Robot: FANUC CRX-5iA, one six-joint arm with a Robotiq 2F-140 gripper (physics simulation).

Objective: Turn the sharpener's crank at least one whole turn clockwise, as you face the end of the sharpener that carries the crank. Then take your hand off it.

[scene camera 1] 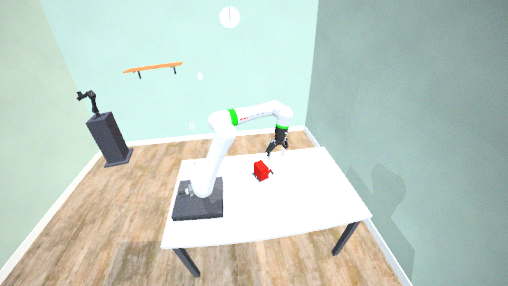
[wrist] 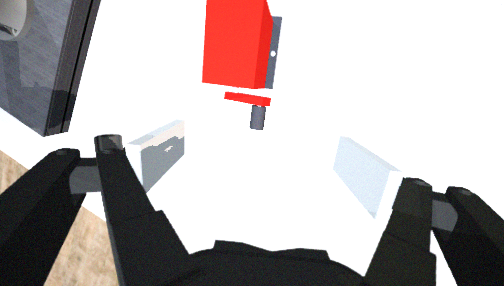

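Seen in the pictures: gripper, fingertip midpoint: (scene camera 1: 275, 157) (wrist: 260, 145); arm's base at its link origin: (wrist: 6, 2).
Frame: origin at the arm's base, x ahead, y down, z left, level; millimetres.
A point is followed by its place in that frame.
Observation:
The red sharpener (scene camera 1: 260, 170) {z -3, x 477, y -66 mm} (wrist: 234, 45) {z 47, x 508, y -72 mm} stands upright on the white table (scene camera 1: 300, 200) {z -303, x 697, y 56 mm}, on a dark base plate (wrist: 276, 37) {z 93, x 540, y 48 mm}. Its red crank arm (wrist: 247, 98) is on the end facing my gripper, with a dark cylindrical handle (wrist: 257, 118) {z -35, x 566, y -56 mm} (scene camera 1: 271, 172) {z -40, x 558, y -51 mm} at the arm's right end in the wrist view. My gripper (scene camera 1: 276, 155) {z -30, x 589, y -187 mm} (wrist: 260, 145) {z -30, x 589, y -187 mm} is wide open and empty. It hangs above the table, up and away from the crank, and touches neither handle nor sharpener. In the wrist view the handle shows beyond the pads, apart from both.
The arm's dark base block (scene camera 1: 198, 207) {z -165, x -49, y -1 mm} (wrist: 35, 65) {z -103, x 84, y -2 mm} stands at the table's left side. Farther off are a dark pedestal (scene camera 1: 108, 137) with a small black arm, an orange wall shelf (scene camera 1: 153, 67) and a round wall clock (scene camera 1: 229, 17).

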